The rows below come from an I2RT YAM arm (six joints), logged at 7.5 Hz.
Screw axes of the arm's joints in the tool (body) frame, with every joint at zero. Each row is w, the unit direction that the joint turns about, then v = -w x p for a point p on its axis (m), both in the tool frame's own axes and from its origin. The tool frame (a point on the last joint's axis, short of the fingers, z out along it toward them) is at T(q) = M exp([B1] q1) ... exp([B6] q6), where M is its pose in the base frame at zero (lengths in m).
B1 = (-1, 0, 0, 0, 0.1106, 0)
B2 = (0, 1, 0, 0.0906, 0, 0.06)
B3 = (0, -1, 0, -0.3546, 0, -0.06)
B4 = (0, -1, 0, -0.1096, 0, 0)
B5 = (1, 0, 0, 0, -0.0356, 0)
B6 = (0, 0, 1, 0, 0, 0)
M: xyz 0.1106 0 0.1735 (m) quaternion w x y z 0.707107 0 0.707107 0
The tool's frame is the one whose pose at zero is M.
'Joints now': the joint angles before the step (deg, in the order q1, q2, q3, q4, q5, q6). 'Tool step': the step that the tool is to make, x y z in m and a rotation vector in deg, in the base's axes. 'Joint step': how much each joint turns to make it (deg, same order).
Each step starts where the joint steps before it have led.
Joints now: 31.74, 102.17, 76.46, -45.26, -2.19, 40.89
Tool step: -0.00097, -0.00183, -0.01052, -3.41, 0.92, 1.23
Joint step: 0.02, 1.06, -0.78, -0.78, 1.93, -1.88
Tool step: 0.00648, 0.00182, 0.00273, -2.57, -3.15, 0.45
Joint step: 0.05, 0.75, 1.38, 0.73, 3.56, -1.51
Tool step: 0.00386, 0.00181, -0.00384, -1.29, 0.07, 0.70
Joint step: 0.00, 1.33, 0.88, -0.22, 0.80, -0.99
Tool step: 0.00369, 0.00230, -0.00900, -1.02, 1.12, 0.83
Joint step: 0.00, 1.91, 0.55, -0.07, 0.03, -0.87
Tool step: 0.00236, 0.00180, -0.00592, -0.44, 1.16, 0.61
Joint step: 0.01, 1.38, 0.59, -0.39, -0.39, -0.52
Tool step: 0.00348, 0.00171, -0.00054, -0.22, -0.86, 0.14
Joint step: 0.00, 0.61, 0.62, 0.63, 0.58, -0.30
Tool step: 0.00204, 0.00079, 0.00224, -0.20, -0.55, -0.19
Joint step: -0.02, 0.20, 0.75, -0.19, 0.49, 0.05
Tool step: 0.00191, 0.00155, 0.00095, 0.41, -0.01, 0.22
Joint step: 0.01, 0.37, 0.71, -0.10, -0.39, -0.11
